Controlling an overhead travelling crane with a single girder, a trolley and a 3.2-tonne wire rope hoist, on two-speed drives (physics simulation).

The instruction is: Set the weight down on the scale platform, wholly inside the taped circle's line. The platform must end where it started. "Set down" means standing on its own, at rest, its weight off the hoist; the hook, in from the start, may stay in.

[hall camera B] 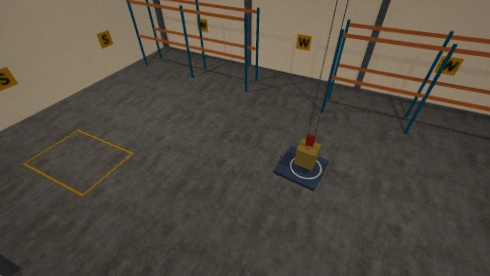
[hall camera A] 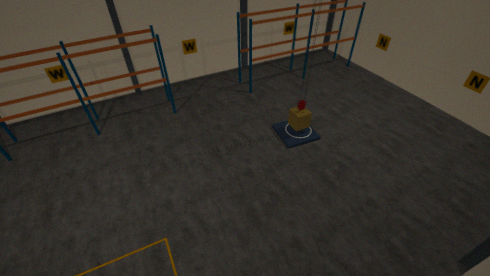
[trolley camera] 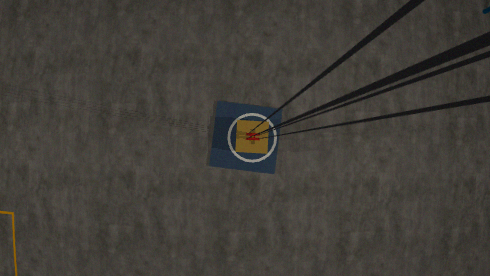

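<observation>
The yellow box-shaped weight (hall camera A: 300, 120) (hall camera B: 306, 156) (trolley camera: 242, 146) hangs upright from my red hook block (hall camera A: 302, 104) (hall camera B: 310, 140) (trolley camera: 252, 136), which is at its top. The blue scale platform (hall camera A: 295, 143) (hall camera B: 282, 170) (trolley camera: 217, 157) lies below on the floor. The weight appears a little above it in both hall views, with a dark shadow on the platform. In the trolley view the weight shows inside the white taped circle (hall camera A: 298, 138) (hall camera B: 306, 178) (trolley camera: 252, 161), near its middle. The hook's tip and the weight's underside are hidden.
Blue and orange racks (hall camera A: 250, 55) (hall camera B: 245, 50) stand along the W wall, well away from the platform. A yellow outlined square (hall camera A: 165, 239) (hall camera B: 105, 141) (trolley camera: 14, 240) is marked on the floor, apart from the platform. Ropes run up from the hook block.
</observation>
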